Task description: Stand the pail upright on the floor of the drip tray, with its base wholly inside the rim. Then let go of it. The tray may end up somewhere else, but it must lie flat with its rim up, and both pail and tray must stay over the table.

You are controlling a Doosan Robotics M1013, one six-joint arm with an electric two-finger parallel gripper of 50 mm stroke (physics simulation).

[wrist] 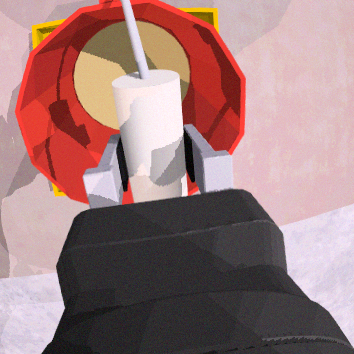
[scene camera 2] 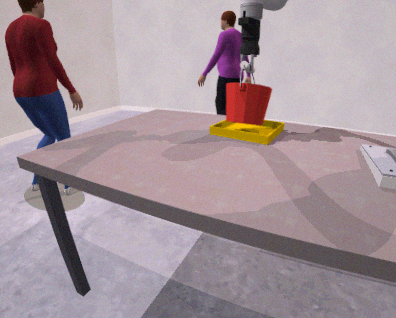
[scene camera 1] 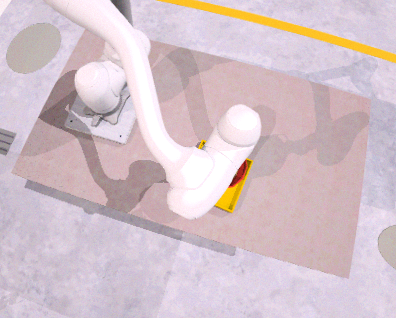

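Seen in the pictures: gripper, between the fingertips: [wrist: 153, 146] [scene camera 2: 246, 70]; arm's base, origin of its link: [scene camera 1: 107, 103].
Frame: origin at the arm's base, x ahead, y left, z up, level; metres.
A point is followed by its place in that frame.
Note:
The red pail [scene camera 1: 241, 175] @[x 0.713, y -0.153, z 0.126 m] [scene camera 2: 247, 104] @[x 0.600, y -0.052, z 0.102 m] [wrist: 215, 90] @[x 0.711, y -0.138, z 0.109 m] is close to upright over the yellow drip tray [scene camera 1: 225, 200] @[x 0.693, y -0.242, z -0.031 m] [scene camera 2: 240, 135] @[x 0.612, y -0.025, z -0.017 m] [wrist: 216, 20] @[x 0.750, y -0.052, z -0.001 m]. In scene camera 2 its base appears inside the rim, low at the tray floor; whether it touches is hard to tell. The tray lies flat on the table, rim up. My gripper [scene camera 2: 247, 62] [wrist: 153, 146] @[x 0.643, y -0.153, z 0.225 m] is above the pail, shut on the white grip [wrist: 150, 107] @[x 0.643, y -0.125, z 0.263 m] of the pail's wire handle. In scene camera 1 the arm hides the gripper and much of the pail and tray.
The table [scene camera 1: 300, 210] @[x 1.025, y -0.170, z -0.035 m] [scene camera 2: 150, 175] @[x 0.721, y 0.391, z -0.035 m] bears the arm's white base plate [scene camera 1: 107, 131] @[x 0.064, y -0.131, z -0.009 m] [scene camera 2: 382, 167] @[x 0.136, y 0.110, z 0.002 m]. The tray is near one long edge of the table. Two people, in a red top [scene camera 2: 37, 55] and a purple top [scene camera 2: 228, 55], stand beyond the table.

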